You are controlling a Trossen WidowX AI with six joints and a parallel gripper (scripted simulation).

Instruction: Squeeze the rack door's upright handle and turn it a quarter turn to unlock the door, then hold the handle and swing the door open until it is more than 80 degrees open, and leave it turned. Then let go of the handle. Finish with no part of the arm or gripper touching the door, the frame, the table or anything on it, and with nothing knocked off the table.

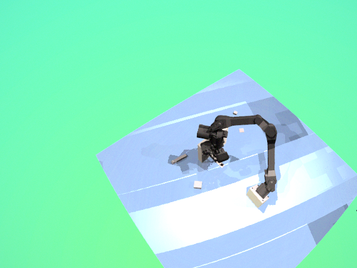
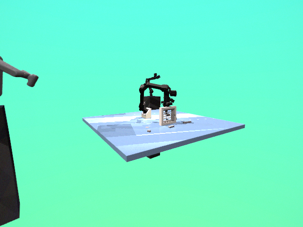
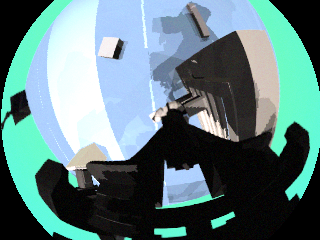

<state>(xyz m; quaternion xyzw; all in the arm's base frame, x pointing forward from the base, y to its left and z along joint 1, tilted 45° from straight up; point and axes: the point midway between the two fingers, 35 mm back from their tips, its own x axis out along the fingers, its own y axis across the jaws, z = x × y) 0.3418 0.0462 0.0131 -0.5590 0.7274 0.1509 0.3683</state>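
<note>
Right now my gripper tip is 1 cm to the left of the dark upright handle and 2 cm above it. From my gripper tip the other things lie so: grey bar 17 cm ahead, 15 cm to the left, 11 cm below.
</note>
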